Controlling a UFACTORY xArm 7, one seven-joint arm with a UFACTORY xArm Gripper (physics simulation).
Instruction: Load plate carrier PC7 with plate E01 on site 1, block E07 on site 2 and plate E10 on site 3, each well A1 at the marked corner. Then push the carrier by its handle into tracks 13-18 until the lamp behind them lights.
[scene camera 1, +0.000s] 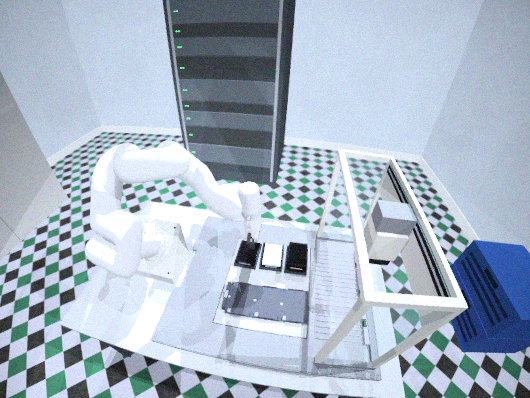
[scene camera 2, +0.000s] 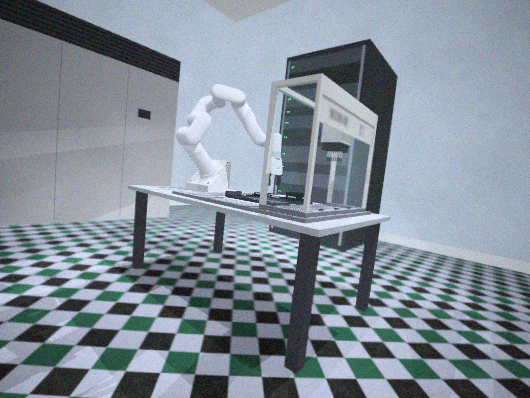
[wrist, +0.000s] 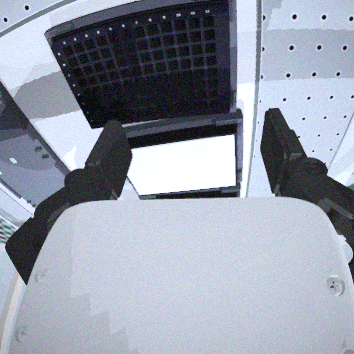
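Pixels of known places: gripper, fingertip midpoint: (scene camera 1: 254, 239) (scene camera 2: 273, 185) (wrist: 192, 131); arm's base, origin of the base link: (scene camera 1: 152, 244) (scene camera 2: 209, 171).
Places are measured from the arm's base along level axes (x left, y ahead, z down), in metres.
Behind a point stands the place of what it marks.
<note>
My gripper (scene camera 1: 249, 242) @(x 0.122, y 0.412, z 0.045 m) (scene camera 2: 275, 190) @(x 0.122, y 0.412, z 0.045 m) (wrist: 192, 131) @(x 0.122, y 0.412, z 0.045 m) is open and empty, low at the left black plate, with its fingertips spread beyond that plate's near edge in the wrist view. The left black plate (scene camera 1: 246, 257) @(x 0.060, y 0.386, z 0.094 m) (wrist: 150, 60) @(x 0.100, y 0.380, z 0.094 m) has a grid of wells. A white plate (scene camera 1: 272, 255) @(x 0.083, y 0.498, z 0.093 m) (wrist: 185, 165) @(x 0.098, y 0.493, z 0.092 m) is in the middle. The right black plate (scene camera 1: 297, 258) @(x 0.063, y 0.605, z 0.073 m) shows as a sliver in the wrist view, mostly hidden by the gripper housing. Their labels are unreadable. The dark grey carrier (scene camera 1: 267, 303) @(x -0.137, y 0.493, z 0.108 m) (wrist: 25, 150) @(x -0.092, y 0.436, z 0.108 m) lies flat and empty in front of the plates. The tracks (scene camera 1: 334, 285) @(x -0.034, y 0.765, z 0.115 m) are to its right.
A cream frame (scene camera 1: 357, 225) @(x -0.153, y 0.687, z -0.361 m) (scene camera 2: 316, 145) @(x -0.343, y 0.878, z -0.128 m) stands over the tracks, with a grey and white head (scene camera 1: 395, 220) @(x -0.096, y 0.817, z -0.334 m) inside. A small green spot (scene camera 1: 364, 323) shows near the tracks' right edge. A blue bin (scene camera 1: 492, 295) stands right of the table. A dark rack (scene camera 1: 276, 100) (scene camera 2: 384, 120) stands behind.
</note>
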